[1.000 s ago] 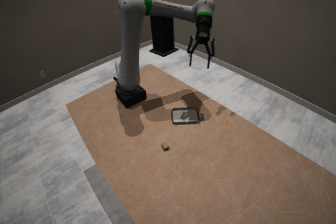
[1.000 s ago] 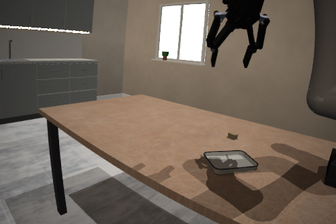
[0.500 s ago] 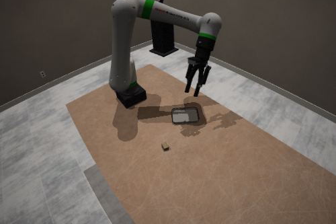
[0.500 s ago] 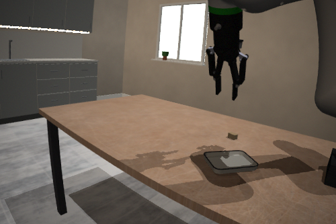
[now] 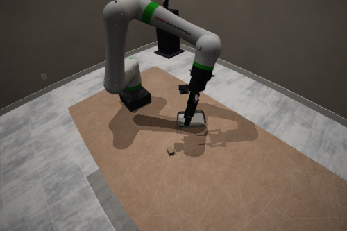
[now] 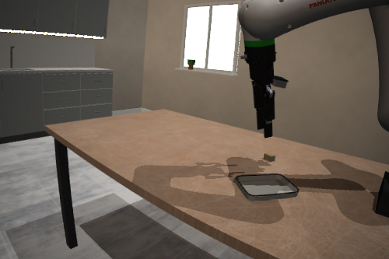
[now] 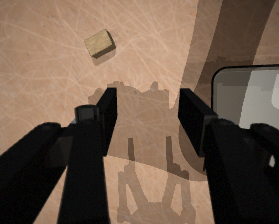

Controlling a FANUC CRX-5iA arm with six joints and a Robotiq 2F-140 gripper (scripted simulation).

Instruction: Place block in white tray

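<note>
My hand is 14 cm to the left of the wooden block and 16 cm above it. Round my hand: white tray 7 cm behind, 12 cm to the left, 16 cm below.
</note>
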